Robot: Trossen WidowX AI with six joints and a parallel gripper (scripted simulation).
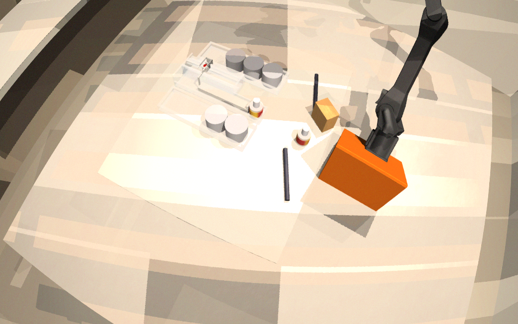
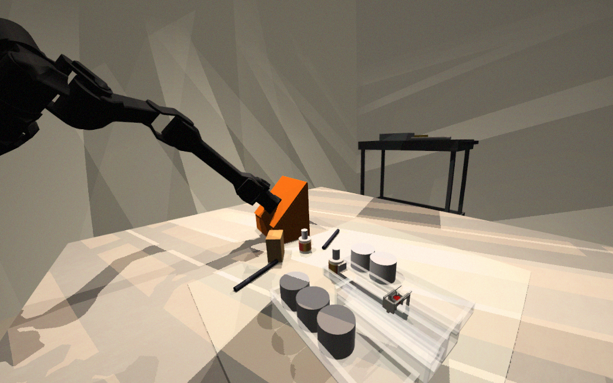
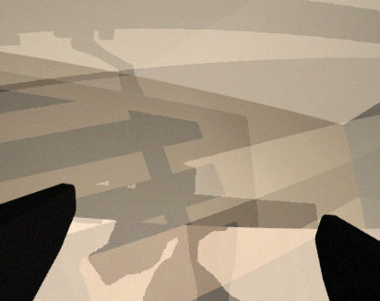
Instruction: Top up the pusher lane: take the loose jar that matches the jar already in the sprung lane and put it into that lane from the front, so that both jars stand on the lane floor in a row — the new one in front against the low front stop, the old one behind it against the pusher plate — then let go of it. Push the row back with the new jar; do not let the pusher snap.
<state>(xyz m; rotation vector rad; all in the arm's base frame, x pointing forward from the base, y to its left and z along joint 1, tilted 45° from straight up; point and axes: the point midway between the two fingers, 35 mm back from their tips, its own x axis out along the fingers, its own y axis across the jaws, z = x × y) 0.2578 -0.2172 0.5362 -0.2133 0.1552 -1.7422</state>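
The tan block is 500 mm to the left of my gripper tip, 270 mm below it and 100 mm behind it. From my gripper tip the other things lie so: clear sprung lane (580 mm to the left, 280 mm below, 220 mm ahead); then red mark (570 mm to the left, 250 mm ahead, 230 mm below).
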